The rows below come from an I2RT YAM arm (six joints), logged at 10 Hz.
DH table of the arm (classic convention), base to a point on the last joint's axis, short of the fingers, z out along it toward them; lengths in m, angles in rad. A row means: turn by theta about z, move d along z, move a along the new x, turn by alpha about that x. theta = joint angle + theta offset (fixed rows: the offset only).
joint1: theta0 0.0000; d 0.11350; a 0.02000; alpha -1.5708
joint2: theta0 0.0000; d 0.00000; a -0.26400; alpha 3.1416
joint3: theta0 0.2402; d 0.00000; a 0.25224; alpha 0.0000
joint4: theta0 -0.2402; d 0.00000; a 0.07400; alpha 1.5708
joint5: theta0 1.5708; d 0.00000; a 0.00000; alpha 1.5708
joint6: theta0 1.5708; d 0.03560; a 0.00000; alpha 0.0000
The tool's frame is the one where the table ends.
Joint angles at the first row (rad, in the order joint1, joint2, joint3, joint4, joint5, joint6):
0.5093 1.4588 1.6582 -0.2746 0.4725 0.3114
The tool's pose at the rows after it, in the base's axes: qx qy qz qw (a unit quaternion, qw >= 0); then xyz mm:
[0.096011, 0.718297, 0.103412, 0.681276, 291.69, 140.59, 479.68]
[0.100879, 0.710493, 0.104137, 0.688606, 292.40, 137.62, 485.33]
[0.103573, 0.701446, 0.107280, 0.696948, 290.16, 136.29, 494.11]
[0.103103, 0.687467, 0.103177, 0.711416, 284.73, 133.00, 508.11]
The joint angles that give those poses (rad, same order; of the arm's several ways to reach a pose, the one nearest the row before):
0.5001 1.4604 1.6705 -0.2669 0.4816 0.3099
0.4910 1.4634 1.6874 -0.2578 0.4817 0.3068
0.4909 1.4649 1.7149 -0.2562 0.4847 0.3022
0.4909 1.4619 1.7547 -0.2547 0.4954 0.2748

